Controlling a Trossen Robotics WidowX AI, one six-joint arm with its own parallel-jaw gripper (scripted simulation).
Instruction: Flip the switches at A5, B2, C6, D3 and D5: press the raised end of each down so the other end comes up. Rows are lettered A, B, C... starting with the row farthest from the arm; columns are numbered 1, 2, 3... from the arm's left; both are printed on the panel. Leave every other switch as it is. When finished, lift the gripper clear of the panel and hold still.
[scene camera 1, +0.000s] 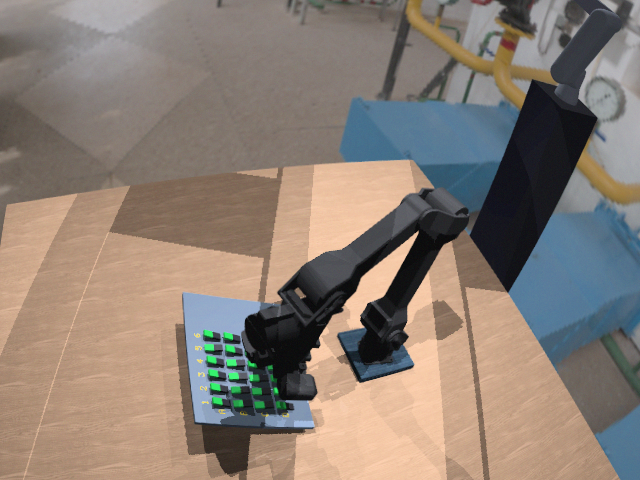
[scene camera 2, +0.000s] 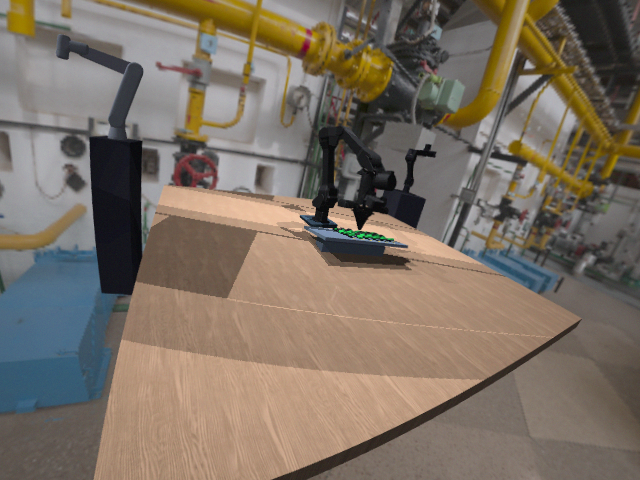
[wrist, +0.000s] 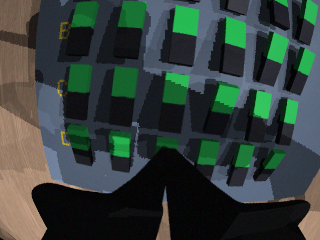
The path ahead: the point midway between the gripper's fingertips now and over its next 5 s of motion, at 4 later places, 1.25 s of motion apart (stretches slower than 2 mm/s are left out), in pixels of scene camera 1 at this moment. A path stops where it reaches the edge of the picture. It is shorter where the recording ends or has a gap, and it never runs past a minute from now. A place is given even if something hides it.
My gripper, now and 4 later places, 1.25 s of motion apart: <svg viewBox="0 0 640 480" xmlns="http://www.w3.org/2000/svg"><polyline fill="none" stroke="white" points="275,376 274,378 287,338 279,351 278,353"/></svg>
